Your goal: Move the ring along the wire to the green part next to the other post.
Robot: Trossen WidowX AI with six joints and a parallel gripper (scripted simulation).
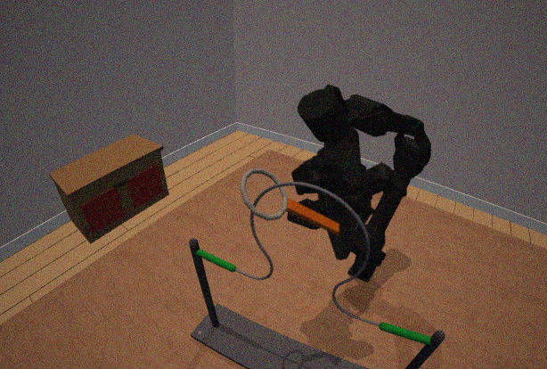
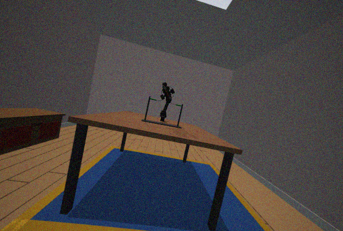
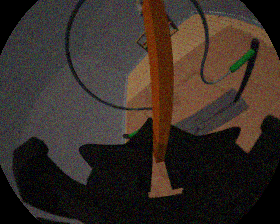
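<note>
The ring with orange handle lies 7 cm above my gripper tip, 6 cm to the right of it and 2 cm ahead of it.
</note>
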